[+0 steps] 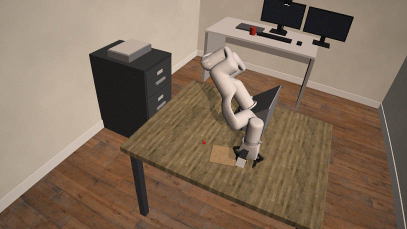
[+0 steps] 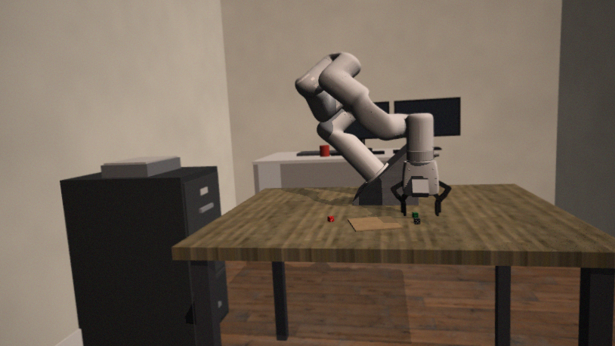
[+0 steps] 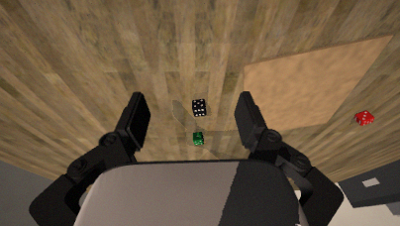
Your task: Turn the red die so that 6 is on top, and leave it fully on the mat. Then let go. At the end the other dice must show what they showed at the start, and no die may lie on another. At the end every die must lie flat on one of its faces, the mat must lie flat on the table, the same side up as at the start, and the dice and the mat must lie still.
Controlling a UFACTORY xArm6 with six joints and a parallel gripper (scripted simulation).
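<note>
The black die is 40 mm below my hand, 40 mm behind it and 10 mm to the right of it. The rest, counted from my hand: tan mat 140 mm to the right, 40 mm below, 40 mm behind; then red die 270 mm to the right, 80 mm behind, 40 mm below; then green die 110 mm behind, 40 mm below.
</note>
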